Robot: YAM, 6 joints.
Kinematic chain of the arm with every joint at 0, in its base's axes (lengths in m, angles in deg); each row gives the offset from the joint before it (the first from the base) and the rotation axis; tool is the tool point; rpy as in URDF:
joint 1: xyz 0 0 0.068 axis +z
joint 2: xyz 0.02 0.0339 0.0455 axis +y
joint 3: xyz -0.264 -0.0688 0 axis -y
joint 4: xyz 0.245 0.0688 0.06 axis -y
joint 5: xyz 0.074 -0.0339 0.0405 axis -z
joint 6: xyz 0.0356 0 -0.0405 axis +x
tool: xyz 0 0 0 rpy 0 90 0
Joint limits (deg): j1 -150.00..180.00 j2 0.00..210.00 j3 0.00..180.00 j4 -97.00..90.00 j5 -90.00..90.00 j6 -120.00..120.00
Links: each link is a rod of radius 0.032 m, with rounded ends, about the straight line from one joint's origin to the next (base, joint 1, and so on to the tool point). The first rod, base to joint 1, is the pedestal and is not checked.
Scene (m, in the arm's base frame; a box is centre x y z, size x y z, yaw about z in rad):
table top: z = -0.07
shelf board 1: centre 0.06 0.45 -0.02 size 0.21 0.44 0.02 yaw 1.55
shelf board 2: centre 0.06 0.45 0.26 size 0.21 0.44 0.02 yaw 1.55
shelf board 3: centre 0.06 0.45 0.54 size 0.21 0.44 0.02 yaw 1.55
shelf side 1: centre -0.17 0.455 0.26 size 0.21 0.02 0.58 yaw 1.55
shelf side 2: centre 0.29 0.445 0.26 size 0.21 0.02 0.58 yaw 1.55
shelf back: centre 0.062 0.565 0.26 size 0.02 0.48 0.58 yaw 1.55
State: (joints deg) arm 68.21 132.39 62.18 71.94 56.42 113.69
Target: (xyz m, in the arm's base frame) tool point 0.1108 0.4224 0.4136
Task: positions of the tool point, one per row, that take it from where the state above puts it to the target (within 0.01 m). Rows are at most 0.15 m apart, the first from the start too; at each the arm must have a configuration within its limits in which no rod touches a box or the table.
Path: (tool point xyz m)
1: 0.1951 0.3334 0.1019
2: 0.1939 0.2756 0.1019
3: 0.1839 0.2172 0.1011
4: 0.1770 0.2592 0.1979
5: 0.1483 0.2655 0.3074
6: 0.1068 0.2284 0.4136
7: 0.1135 0.2931 0.4263
8: 0.1150 0.3588 0.4262
9: 0.1108 0.4224 0.4136

